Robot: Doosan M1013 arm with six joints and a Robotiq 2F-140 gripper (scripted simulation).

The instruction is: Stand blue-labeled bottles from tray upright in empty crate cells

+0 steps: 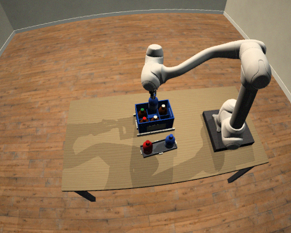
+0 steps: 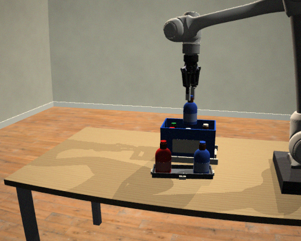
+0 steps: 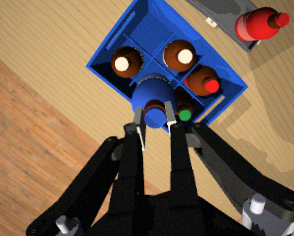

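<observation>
Now: the blue crate 1 cm behind my hand, 4 cm to the left of it and 24 cm below it. Round my hand: dark tray: 3 cm behind, 28 cm to the left, 31 cm below; red-labeled bottle: 6 cm ahead, 29 cm to the left, 24 cm below.
</observation>
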